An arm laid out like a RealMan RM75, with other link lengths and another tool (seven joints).
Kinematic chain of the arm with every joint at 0, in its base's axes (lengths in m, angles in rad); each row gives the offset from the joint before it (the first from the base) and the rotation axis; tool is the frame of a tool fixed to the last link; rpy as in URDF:
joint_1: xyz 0 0 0.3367 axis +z
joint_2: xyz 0 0 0 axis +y
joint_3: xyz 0 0 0.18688 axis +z
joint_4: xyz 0 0 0 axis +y
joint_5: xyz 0 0 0.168 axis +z
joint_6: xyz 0 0 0 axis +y
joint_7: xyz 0 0 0.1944 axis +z
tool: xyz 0.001 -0.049 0.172 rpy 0.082 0 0.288
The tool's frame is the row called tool.
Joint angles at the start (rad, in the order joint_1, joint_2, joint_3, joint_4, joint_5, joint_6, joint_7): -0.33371, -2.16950, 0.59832, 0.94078, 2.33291, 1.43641, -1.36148
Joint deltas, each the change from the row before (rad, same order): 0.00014, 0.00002, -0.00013, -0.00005, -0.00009, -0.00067, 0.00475; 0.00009, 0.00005, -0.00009, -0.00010, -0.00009, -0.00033, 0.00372; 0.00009, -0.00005, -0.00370, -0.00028, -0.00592, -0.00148, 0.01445; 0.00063, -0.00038, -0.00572, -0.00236, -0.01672, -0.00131, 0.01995; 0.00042, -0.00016, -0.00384, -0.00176, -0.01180, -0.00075, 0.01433; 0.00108, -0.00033, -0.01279, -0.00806, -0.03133, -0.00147, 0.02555; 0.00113, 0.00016, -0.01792, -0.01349, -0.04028, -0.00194, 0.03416; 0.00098, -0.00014, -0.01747, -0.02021, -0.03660, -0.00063, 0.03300; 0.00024, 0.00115, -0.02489, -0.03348, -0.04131, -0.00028, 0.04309; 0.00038, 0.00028, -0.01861, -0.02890, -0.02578, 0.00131, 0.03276
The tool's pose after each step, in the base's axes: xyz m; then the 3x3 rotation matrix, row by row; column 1 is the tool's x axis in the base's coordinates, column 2 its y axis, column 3 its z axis. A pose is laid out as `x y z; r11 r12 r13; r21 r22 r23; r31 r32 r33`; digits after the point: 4 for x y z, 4 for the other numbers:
-0.2848 0.3750 -0.0383; 0.9727 0.2303 -0.0282; 0.2106 -0.8252 0.5241; 0.0974 -0.5157 -0.8512
-0.2847 0.3752 -0.0382; 0.9735 0.2269 -0.0281; 0.2076 -0.8258 0.5244; 0.0958 -0.5164 -0.8510
-0.2833 0.3774 -0.0364; 0.9760 0.2164 -0.0238; 0.1957 -0.8243 0.5312; 0.0953 -0.5231 -0.8469
-0.2791 0.3816 -0.0334; 0.9785 0.2060 -0.0109; 0.1786 -0.8197 0.5443; 0.1032 -0.5345 -0.8388
-0.2761 0.3845 -0.0313; 0.9801 0.1984 -0.0017; 0.1662 -0.8163 0.5532; 0.1084 -0.5425 -0.8330
-0.2690 0.3914 -0.0257; 0.9806 0.1948 0.0222; 0.1466 -0.8039 0.5765; 0.1301 -0.5620 -0.8168
-0.2604 0.3999 -0.0180; 0.9800 0.1922 0.0522; 0.1218 -0.7860 0.6060; 0.1575 -0.5875 -0.7937
-0.2526 0.4061 -0.0122; 0.9773 0.1955 0.0814; 0.1016 -0.7701 0.6297; 0.1858 -0.6072 -0.7725
-0.2445 0.4123 -0.0058; 0.9721 0.2043 0.1149; 0.0801 -0.7503 0.6563; 0.2203 -0.6288 -0.7457
-0.2392 0.4151 -0.0027; 0.9673 0.2130 0.1380; 0.0667 -0.7379 0.6716; 0.2449 -0.6404 -0.7279

